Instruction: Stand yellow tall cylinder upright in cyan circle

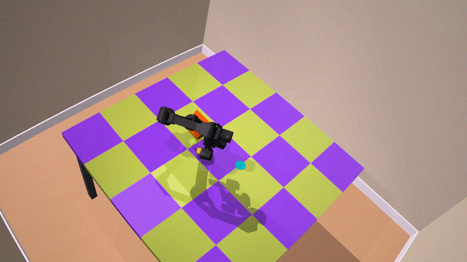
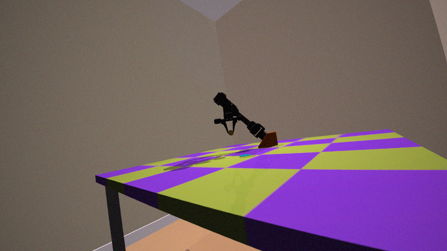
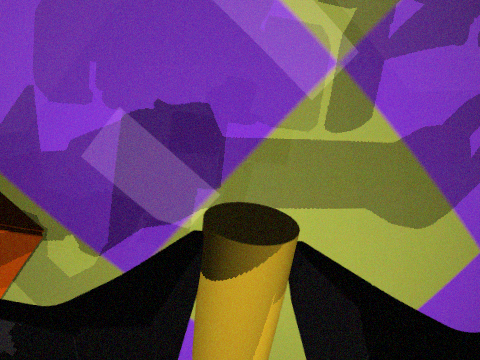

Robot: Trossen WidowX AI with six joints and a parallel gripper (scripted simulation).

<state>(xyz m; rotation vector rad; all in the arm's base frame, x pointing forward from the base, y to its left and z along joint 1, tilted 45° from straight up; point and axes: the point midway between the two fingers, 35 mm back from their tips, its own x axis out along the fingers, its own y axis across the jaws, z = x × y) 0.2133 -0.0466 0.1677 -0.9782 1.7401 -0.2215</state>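
My gripper tip is now 130 mm short of the cyan circle, 150 mm to the right of it and 130 mm above it. From my gripper tip the other things lie so: yellow cylinder 20 mm behind, 10 mm to the right.
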